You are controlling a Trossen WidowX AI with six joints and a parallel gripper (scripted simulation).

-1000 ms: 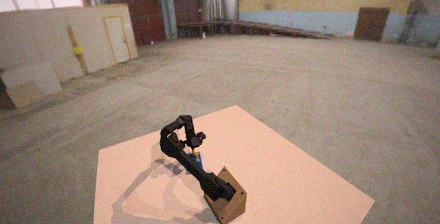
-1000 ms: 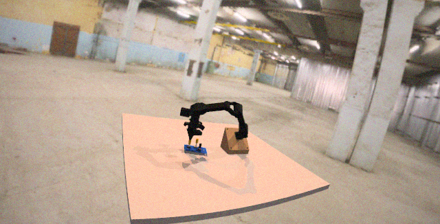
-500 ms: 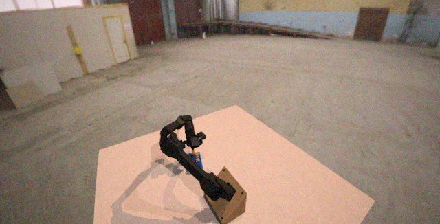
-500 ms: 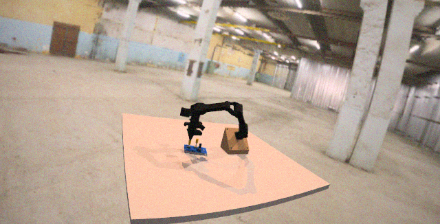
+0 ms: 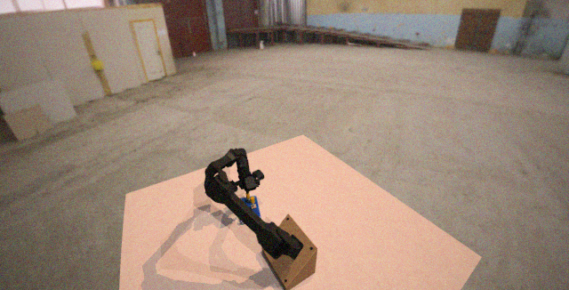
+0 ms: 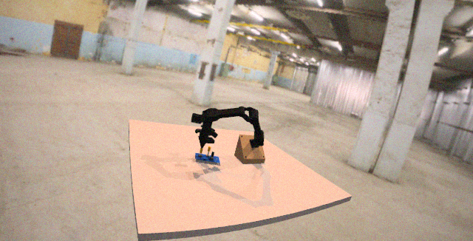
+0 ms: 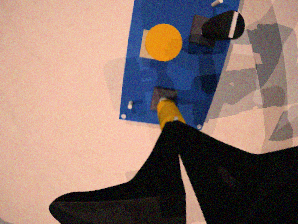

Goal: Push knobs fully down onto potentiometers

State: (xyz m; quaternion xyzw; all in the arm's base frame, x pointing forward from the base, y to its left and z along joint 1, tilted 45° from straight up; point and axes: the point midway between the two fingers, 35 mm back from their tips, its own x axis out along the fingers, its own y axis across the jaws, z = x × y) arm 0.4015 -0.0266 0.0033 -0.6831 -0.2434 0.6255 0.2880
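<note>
The black knob lies 60 mm behind my gripper tip, 50 mm to the left of it and 20 mm below it.
</note>
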